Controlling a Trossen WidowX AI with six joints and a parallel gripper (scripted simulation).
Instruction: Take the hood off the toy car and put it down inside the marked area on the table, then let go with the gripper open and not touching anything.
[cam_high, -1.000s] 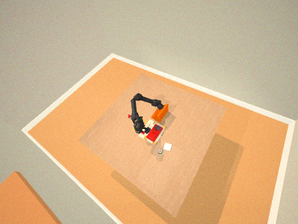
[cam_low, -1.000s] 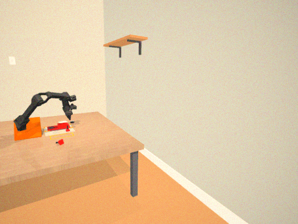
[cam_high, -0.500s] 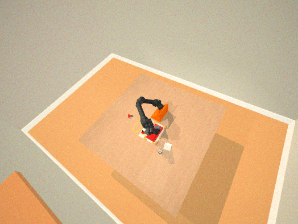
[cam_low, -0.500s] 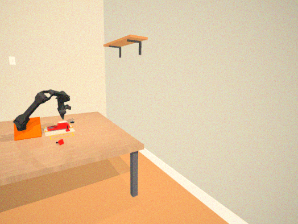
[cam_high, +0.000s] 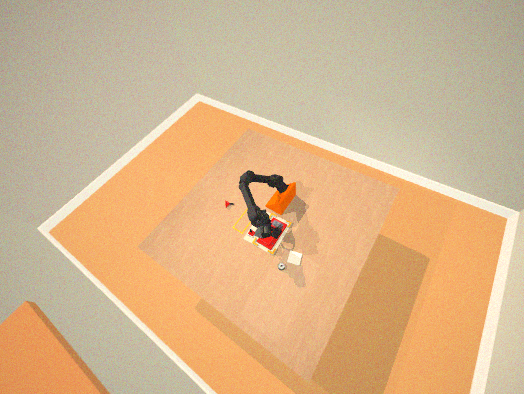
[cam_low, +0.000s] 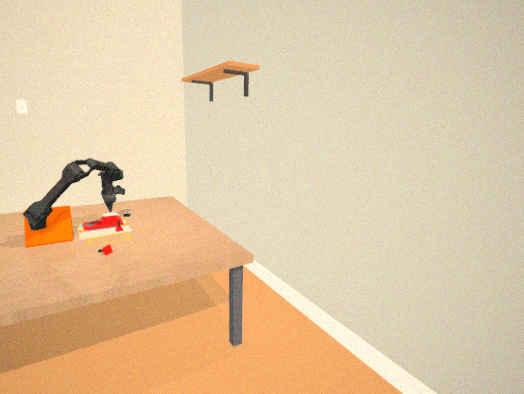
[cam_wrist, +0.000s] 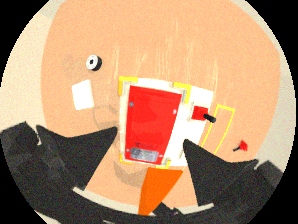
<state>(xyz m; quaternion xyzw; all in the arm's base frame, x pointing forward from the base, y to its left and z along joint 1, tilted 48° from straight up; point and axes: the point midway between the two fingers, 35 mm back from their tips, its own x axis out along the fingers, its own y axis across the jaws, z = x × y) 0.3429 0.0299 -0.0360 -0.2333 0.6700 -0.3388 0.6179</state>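
Now: the red hood 60 mm below my gripper tip. The rest, counted from my gripper tip: wheel 130 mm ahead, 150 mm to the left, 90 mm below; white square 40 mm ahead, 200 mm to the left, 90 mm below.
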